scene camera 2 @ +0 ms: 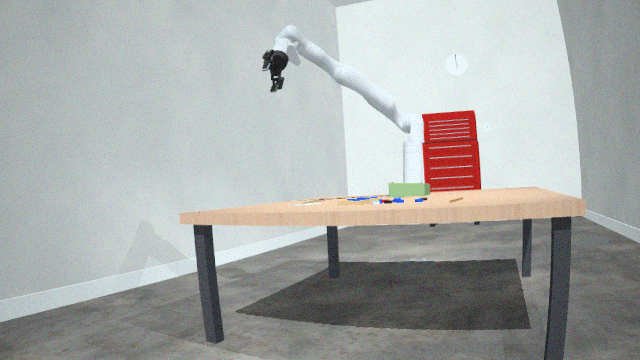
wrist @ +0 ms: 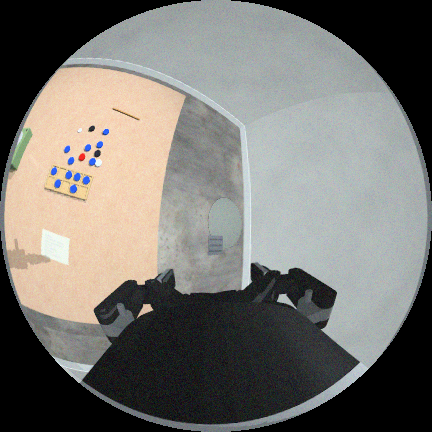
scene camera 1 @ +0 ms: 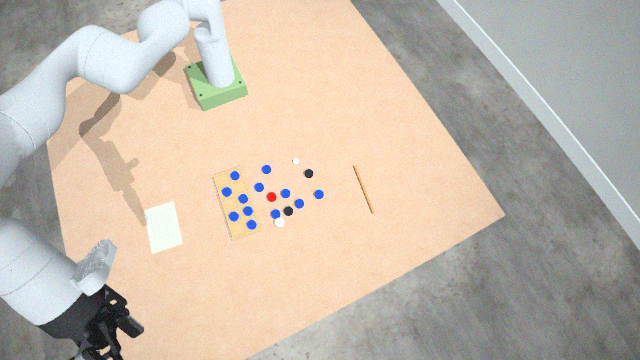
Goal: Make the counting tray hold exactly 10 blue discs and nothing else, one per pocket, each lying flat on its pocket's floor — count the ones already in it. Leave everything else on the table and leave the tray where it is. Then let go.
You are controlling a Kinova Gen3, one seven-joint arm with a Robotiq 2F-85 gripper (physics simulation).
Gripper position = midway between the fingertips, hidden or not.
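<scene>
Resting on the table: a pale paper sheet (scene camera 1: 163, 228), (wrist: 54, 246). Also visible is a wooden counting tray (scene camera 1: 238, 229), (wrist: 82, 189). The gripper (wrist: 212, 274) is open and holds nothing.
</scene>
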